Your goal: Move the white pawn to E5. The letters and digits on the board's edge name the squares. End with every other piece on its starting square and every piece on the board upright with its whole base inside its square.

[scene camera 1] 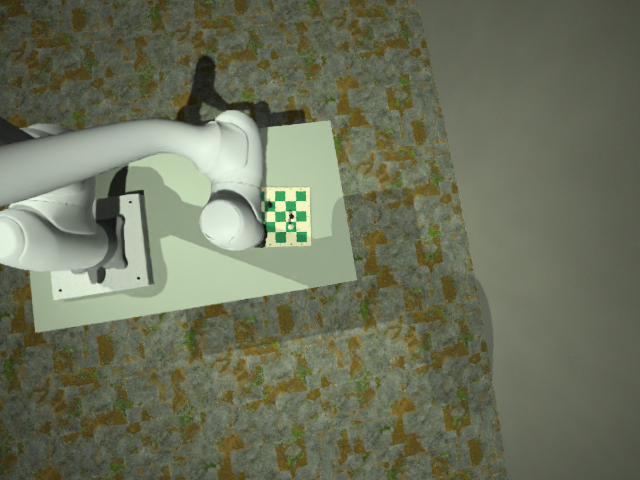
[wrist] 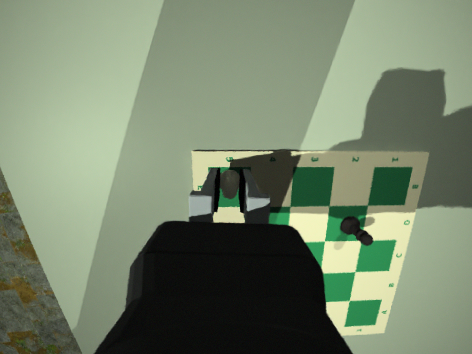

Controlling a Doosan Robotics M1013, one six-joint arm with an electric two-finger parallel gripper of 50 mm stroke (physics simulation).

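Frame: origin at the arm's base, x back, y up, z left, level; centimetres.
Where they show: gripper, fingertip midpoint: (wrist: 229,181); arm's base at its link origin: (scene camera 1: 99,245).
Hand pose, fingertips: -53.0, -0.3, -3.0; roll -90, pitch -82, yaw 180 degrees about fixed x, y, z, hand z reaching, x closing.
Note:
Things, the pixels of their top centre, and the offset from my fingertips, as dx, dy, dz. Level surfaces: height alone.
- white pawn at its top centre: (wrist: 229,193) +0.0, +2.9, +0.0
- white piece at its top centre: (scene camera 1: 290,225) -12.7, +2.3, +2.7
- pale green table top at its surface level: dy -2.7
My gripper (wrist: 229,181) is shut on the white pawn (wrist: 230,183), which looks grey in shadow, in the wrist view. The pawn is upright between the fingertips, over the green square E5 at the corner of the chessboard (wrist: 421,165) (scene camera 1: 308,189). Its base is hidden, so I cannot tell whether it touches the board. In the scene view the arm hides the fingertips, the pawn and E5. A black piece (wrist: 350,226) (scene camera 1: 269,204) stands upright on D2. Another black piece (scene camera 1: 291,216) is on B3, and a white piece (scene camera 1: 290,226) is on B4.
The board lies on a pale green table top (scene camera 1: 305,155) (wrist: 60,65). The white arm (scene camera 1: 232,149) covers the board's E side in the scene view. The gripper body hides much of the board's lower left in the wrist view. Shadows cross the board's E row.

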